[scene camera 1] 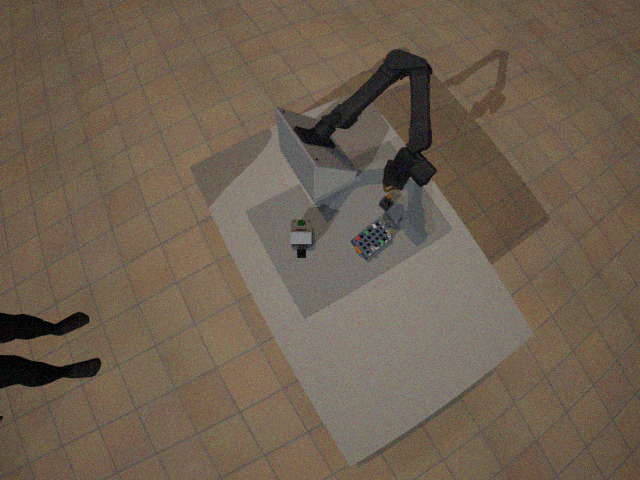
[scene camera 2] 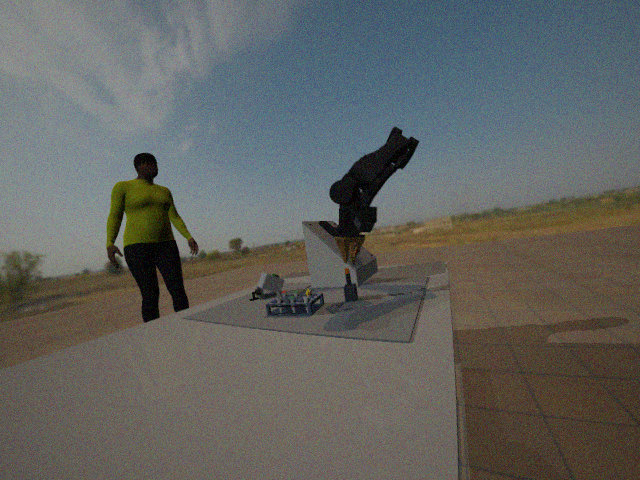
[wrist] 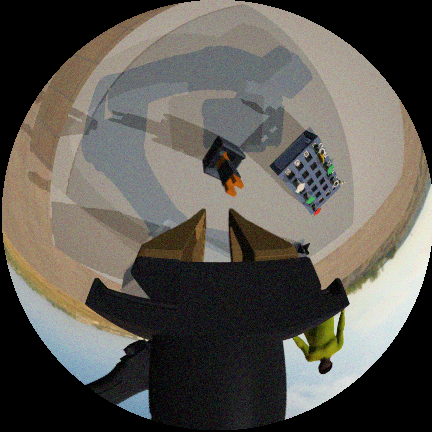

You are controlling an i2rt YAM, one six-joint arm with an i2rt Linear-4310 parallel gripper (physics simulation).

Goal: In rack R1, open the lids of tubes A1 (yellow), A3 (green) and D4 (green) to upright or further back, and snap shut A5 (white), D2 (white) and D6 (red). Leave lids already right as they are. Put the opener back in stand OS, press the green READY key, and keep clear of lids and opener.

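Places are measured from the arm's base along level axes (x ahead, y left, z up), in metres.
Pixels of known places: gripper, fingertip midpoint: (scene camera 1: pixel 385 189) (scene camera 2: pixel 348 262) (wrist: pixel 216 214); arm's base, link origin: (scene camera 1: pixel 315 138).
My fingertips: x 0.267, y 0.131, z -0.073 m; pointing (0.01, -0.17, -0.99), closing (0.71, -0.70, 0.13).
Ahead of a thing's pixels: the offset from my fingertips to its top centre. "pt": to the spot under its first point. Level surfaces: height alone.
My gripper (wrist: pixel 218 210) (scene camera 1: pixel 390 189) (scene camera 2: pixel 350 253) is shut and holds nothing. It hangs a little above the opener @[0.001 m left, 0.023 m ahead, 0.012 m down] (wrist: pixel 230 178) (scene camera 2: pixel 348 276), whose orange and black handle stands in the dark stand OS @[0.003 m left, 0.025 m ahead, 0.057 m down] (wrist: pixel 214 156) (scene camera 1: pixel 386 202) (scene camera 2: pixel 350 293). The blue rack R1 @[0.126 m right, 0.113 m ahead, 0.039 m down] (wrist: pixel 298 160) (scene camera 1: pixel 372 240) (scene camera 2: pixel 294 305) lies beside the stand. In the wrist view it shows green lids (wrist: pixel 331 170) (wrist: pixel 310 199), a white lid @[0.096 m right, 0.081 m ahead, 0.055 m down] (wrist: pixel 299 187) and a red lid @[0.173 m right, 0.089 m ahead, 0.053 m down] (wrist: pixel 317 211); their angles are too small to tell. The green READY key @[0.327 m right, 0.037 m back, 0.013 m down] (scene camera 1: pixel 300 223) sits on a white box @[pt 0.342 m right, 0.012 m back, 0.033 m down] (scene camera 1: pixel 301 237) (scene camera 2: pixel 270 283).
A grey wedge pedestal (scene camera 1: pixel 299 154) (scene camera 2: pixel 323 252) carries the arm's base at the back of the grey mat @[0.098 m down] (scene camera 1: pixel 330 278). A person in a yellow-green shirt (scene camera 2: pixel 147 216) (wrist: pixel 322 342) stands off the table's left side.
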